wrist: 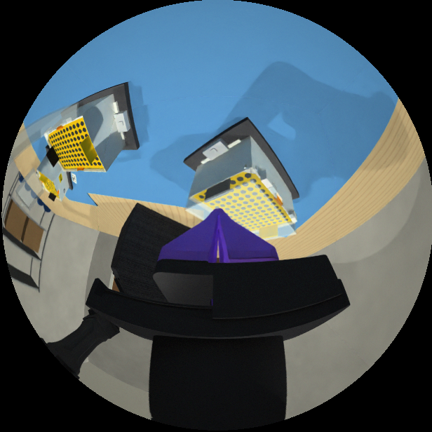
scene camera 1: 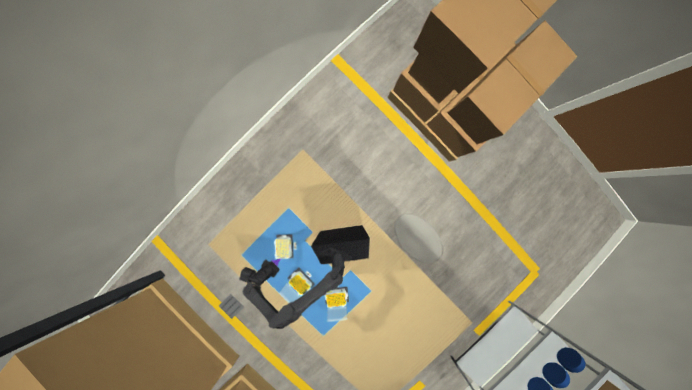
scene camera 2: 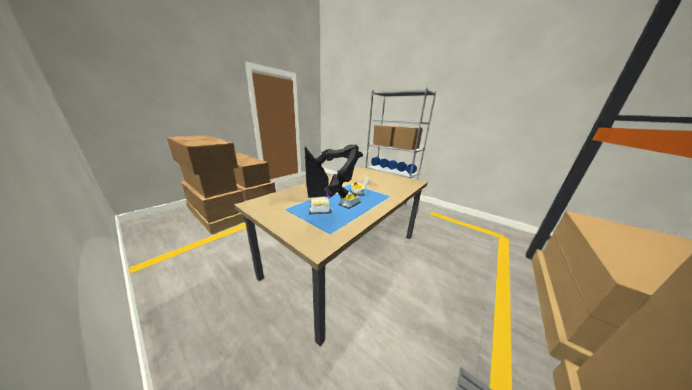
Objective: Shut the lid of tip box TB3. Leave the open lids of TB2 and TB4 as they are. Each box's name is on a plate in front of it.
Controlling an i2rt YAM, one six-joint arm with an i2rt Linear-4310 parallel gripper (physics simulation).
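Places are measured from the arm's base along level axes (x ahead, y left, z up), in millimetres.
Where they show: gripper, between the fingertips: point(scene camera 1: 279, 259) point(scene camera 2: 328, 198); arm's base, origin of its link: point(scene camera 1: 337, 254) point(scene camera 2: 317, 162).
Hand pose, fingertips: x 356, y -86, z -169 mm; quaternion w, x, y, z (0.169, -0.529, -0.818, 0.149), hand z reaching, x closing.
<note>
Things, the pixels of their centre, and the offset from my fingertips. "*": a spot on its surface instead. Level surfaces: height alone.
- middle tip box, a spot on its surface: point(scene camera 2: 350, 199) * dx +50, dy +157, dz -21 mm
- farthest tip box, middle of its body: point(scene camera 1: 336, 300) point(scene camera 2: 357, 185) dx -180, dy +397, dz -31 mm
- blue mat, height of its surface: dz -96 mm
- wooden table, height of its surface: dz -99 mm
My gripper point(scene camera 1: 276, 262) point(scene camera 2: 328, 195) point(wrist: 217, 214) is shut, its purple fingertips together with nothing between them. In the wrist view they overlap the near edge of a tip box point(scene camera 1: 283, 247) point(scene camera 2: 320, 204) point(wrist: 255, 205) whose clear lid lies over its yellow rack; contact cannot be told. The middle tip box point(scene camera 1: 300, 283) point(scene camera 2: 350, 199) point(wrist: 75, 145) has its clear lid point(scene camera 1: 290, 294) open, tipped back. The farthest tip box point(scene camera 1: 336, 298) point(scene camera 2: 357, 188) point(wrist: 48, 183) also has its lid point(scene camera 1: 336, 314) point(scene camera 2: 366, 181) open. The name plates cannot be read.
The boxes stand on a blue mat point(scene camera 1: 287, 220) point(scene camera 2: 330, 222) point(wrist: 200, 50) on a wooden table point(scene camera 1: 415, 325) point(scene camera 2: 280, 225) point(wrist: 360, 200). A tall black block point(scene camera 1: 345, 242) point(scene camera 2: 315, 175) point(wrist: 145, 250) stands by the arm's base. The arm reaches over the mat's edge beside the middle box.
</note>
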